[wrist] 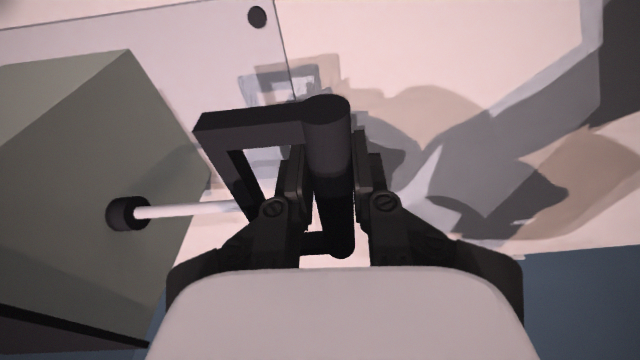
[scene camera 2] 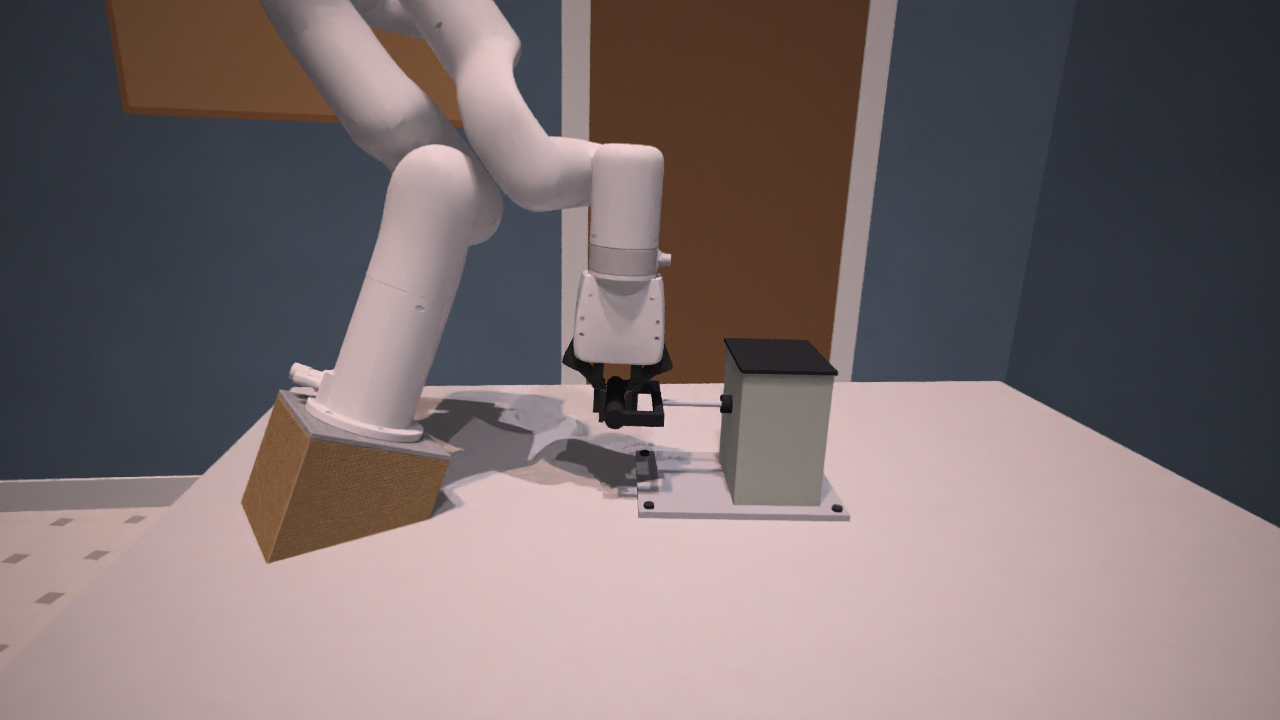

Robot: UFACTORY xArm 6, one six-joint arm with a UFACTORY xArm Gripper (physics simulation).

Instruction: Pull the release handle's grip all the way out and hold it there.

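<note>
The release handle's black grip [scene camera 2: 614,402] [wrist: 327,145] is a thick round bar on a square black frame. A thin pale rod [scene camera 2: 693,402] [wrist: 185,209] joins the frame to a black collar [scene camera 2: 725,403] [wrist: 127,213] on the side of a grey-green box [scene camera 2: 778,438] [wrist: 75,165]. A length of rod shows between box and frame. My gripper [scene camera 2: 617,404] [wrist: 330,152] is shut on the grip, one finger on each side of the bar; the finger on the box side passes through the frame's opening. The fingers partly hide the frame and the near end of the rod in the wrist view.
The box has a black lid [scene camera 2: 778,355] and stands on a pale base plate [scene camera 2: 689,501] [wrist: 200,45] with dark bolts on the white table [scene camera 2: 626,617]. The arm's brown wedge-shaped mount [scene camera 2: 349,492] stands at the left. A brown door [scene camera 2: 725,179] is behind.
</note>
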